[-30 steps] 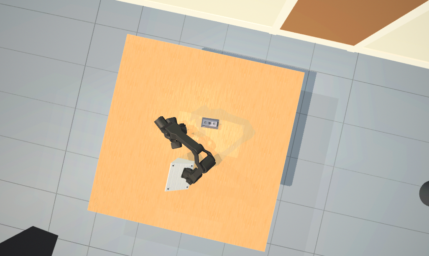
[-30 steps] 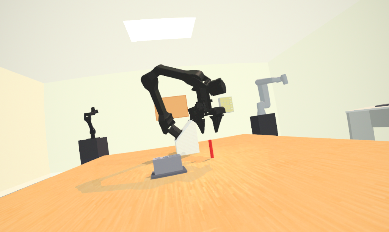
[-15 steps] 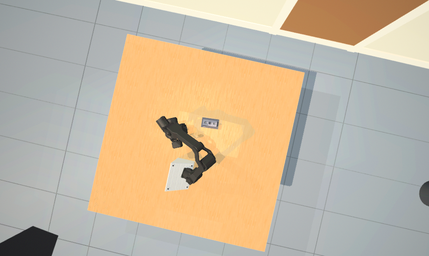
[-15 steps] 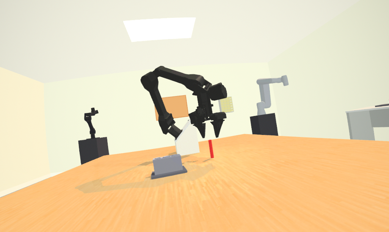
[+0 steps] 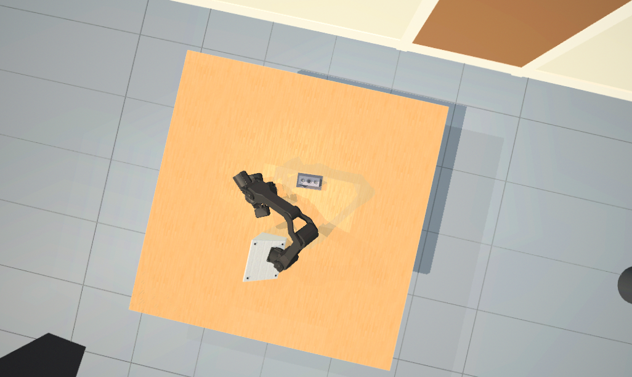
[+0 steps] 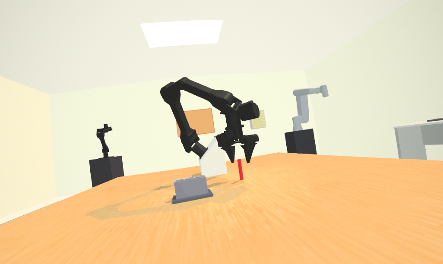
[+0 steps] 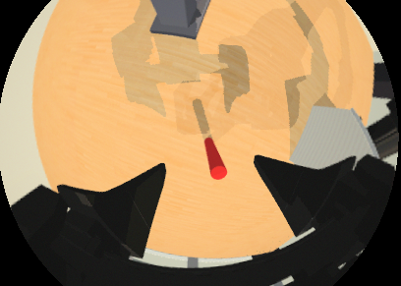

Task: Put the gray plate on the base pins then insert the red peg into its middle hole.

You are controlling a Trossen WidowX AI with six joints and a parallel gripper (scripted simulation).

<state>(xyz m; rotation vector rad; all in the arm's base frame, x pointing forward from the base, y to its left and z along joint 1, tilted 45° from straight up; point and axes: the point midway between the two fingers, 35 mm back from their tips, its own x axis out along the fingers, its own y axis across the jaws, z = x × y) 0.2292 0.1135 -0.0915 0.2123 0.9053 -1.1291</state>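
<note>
Now: the red peg 2 cm below my gripper tip. The rest, counted from my gripper tip: base (18 cm to the right, 13 cm ahead, 6 cm below); then gray plate (18 cm to the right, 13 cm ahead, 2 cm below).
</note>
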